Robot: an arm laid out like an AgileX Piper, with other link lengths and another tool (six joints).
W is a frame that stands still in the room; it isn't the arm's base.
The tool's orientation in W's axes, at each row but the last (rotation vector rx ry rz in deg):
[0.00, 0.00, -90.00]
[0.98, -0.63, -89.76]
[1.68, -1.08, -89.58]
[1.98, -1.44, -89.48]
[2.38, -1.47, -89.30]
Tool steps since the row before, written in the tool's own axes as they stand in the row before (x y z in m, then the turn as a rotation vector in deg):
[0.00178, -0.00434, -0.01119, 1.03, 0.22, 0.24]
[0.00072, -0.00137, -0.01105, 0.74, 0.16, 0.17]
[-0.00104, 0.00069, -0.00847, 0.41, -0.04, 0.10]
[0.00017, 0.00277, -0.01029, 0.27, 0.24, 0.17]
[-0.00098, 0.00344, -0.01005, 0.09, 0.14, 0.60]
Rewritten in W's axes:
[-0.00434, -0.00178, -0.01119, 0.22, -1.03, 0.24]
[-0.00117, -0.00068, -0.01108, 0.16, -0.74, 0.17]
[0.00094, 0.00110, -0.00844, -0.04, -0.41, 0.10]
[0.00316, -0.00008, -0.01018, 0.24, -0.27, 0.18]
[0.00385, 0.00112, -0.00988, 0.12, -0.09, 0.60]

